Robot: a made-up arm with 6 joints.
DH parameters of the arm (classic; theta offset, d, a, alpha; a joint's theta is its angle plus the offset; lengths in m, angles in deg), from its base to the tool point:
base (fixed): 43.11 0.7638 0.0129 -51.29
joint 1: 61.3 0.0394 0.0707 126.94
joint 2: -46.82 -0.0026 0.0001 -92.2
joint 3: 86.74 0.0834 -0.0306 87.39
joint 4: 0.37 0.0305 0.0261 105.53
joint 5: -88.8 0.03 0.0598 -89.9
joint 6: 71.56 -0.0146 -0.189 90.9
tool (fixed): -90.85 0.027 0 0
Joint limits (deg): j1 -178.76..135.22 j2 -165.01..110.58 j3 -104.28..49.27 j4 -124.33..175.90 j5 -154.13..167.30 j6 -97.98..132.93
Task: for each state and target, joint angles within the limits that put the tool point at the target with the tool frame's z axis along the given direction. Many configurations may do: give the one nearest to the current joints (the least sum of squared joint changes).
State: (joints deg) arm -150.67 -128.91 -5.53 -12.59 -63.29 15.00
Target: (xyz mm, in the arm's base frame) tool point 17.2 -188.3 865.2 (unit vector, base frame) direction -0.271 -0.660 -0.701
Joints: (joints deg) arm -103.17 -165.01 12.90 -28.52 -103.95 42.91
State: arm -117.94 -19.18 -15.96 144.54 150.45 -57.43
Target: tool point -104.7 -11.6 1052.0 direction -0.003 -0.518 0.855
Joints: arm -144.50 -0.26 -21.31 173.45 158.72 -31.86
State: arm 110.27 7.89 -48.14 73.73 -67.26 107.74
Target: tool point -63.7 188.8 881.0 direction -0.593 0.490 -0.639
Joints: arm 135.22 13.67 -68.72 63.34 -25.77 123.26
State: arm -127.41 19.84 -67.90 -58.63 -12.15 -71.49
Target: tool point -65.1 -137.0 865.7 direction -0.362 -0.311 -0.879
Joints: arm -129.29 64.51 -58.61 -83.28 6.96 -86.68
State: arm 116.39 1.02 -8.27 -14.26 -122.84 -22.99
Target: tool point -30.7 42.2 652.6 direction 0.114 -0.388 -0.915
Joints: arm 131.48 -25.14 -5.57 -47.67 -143.64 -14.21
